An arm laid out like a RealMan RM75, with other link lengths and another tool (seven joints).
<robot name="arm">
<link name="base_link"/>
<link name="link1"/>
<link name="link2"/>
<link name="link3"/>
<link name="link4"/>
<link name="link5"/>
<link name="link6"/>
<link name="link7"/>
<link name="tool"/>
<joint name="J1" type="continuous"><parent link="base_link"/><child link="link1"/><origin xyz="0 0 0.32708" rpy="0 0 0"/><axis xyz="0 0 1"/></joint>
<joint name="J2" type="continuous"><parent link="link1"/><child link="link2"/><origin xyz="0 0 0" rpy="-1.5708 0 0"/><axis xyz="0 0 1"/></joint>
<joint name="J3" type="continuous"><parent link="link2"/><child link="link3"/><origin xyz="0 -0.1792 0" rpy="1.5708 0 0"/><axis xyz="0 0 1"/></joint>
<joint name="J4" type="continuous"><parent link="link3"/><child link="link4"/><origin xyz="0 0 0" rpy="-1.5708 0 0"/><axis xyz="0 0 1"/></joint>
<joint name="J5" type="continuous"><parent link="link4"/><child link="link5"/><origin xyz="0 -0.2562 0" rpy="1.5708 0 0"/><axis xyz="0 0 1"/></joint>
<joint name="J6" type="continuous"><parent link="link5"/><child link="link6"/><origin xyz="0 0 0" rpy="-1.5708 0 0"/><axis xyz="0 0 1"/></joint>
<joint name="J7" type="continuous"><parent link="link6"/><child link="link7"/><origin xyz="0 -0.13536 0" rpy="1.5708 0 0"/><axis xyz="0 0 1"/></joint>
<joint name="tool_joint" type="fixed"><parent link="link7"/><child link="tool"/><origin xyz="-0.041 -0.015 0.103" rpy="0 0.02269 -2.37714"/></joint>
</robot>
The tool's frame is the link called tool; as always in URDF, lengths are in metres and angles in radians. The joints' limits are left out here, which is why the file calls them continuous.
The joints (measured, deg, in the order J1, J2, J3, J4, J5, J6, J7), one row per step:
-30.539, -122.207, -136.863, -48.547, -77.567, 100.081, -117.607
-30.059, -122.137, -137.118, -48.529, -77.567, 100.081, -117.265
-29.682, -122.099, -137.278, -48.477, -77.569, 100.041, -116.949
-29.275, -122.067, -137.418, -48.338, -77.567, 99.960, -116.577
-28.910, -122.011, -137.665, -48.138, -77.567, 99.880, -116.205
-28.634, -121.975, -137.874, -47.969, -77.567, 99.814, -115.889
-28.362, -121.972, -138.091, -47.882, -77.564, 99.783, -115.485
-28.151, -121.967, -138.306, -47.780, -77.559, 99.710, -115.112
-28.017, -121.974, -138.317, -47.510, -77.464, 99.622, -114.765
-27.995, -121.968, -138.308, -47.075, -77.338, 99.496, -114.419
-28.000, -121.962, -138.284, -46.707, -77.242, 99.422, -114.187
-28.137, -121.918, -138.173, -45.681, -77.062, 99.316, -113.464
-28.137, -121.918, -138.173, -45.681, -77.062, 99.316, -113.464
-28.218, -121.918, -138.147, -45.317, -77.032, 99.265, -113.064
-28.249, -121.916, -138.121, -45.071, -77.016, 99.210, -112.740
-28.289, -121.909, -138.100, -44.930, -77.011, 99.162, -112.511
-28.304, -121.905, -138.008, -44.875, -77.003, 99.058, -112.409
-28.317, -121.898, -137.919, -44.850, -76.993, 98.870, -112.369
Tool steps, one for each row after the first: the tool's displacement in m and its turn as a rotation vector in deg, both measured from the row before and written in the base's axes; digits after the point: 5 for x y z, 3 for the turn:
-0.00355, -0.00018, 0.00111, 0.422, 0.024, 0.371
-0.00279, -0.00019, 0.00053, 0.326, 0.029, 0.283
-0.00313, -0.00034, 0.00015, 0.310, 0.025, 0.339
-0.00317, -0.00011, 0.00044, 0.360, -0.026, 0.388
-0.00244, -0.00006, 0.00032, 0.299, -0.029, 0.293
-0.00218, -0.00003, 0.00043, 0.373, -0.004, 0.159
-0.00192, 0.00022, 0.00038, 0.370, 0.001, 0.158
-0.00165, -0.00054, -0.00110, 0.047, 0.064, 0.107
-0.00136, -0.00055, -0.00171, -0.064, 0.041, 0.106
-0.00088, -0.00059, -0.00147, -0.120, 0.005, 0.079
-0.00134, -0.00158, -0.00390, -0.328, -0.030, -0.062
0.00000, 0.00000, 0.00000, 0.000, 0.000, 0.000
-0.00020, -0.00029, -0.00136, 0.001, -0.013, -0.148
-0.00032, -0.00016, -0.00093, 0.044, 0.016, -0.107
-0.00011, 0.00006, -0.00052, 0.063, 0.031, -0.108
-0.00014, 0.00015, -0.00050, 0.022, 0.087, -0.037
-0.00028, 0.00050, -0.00040, 0.060, 0.119, 0.051

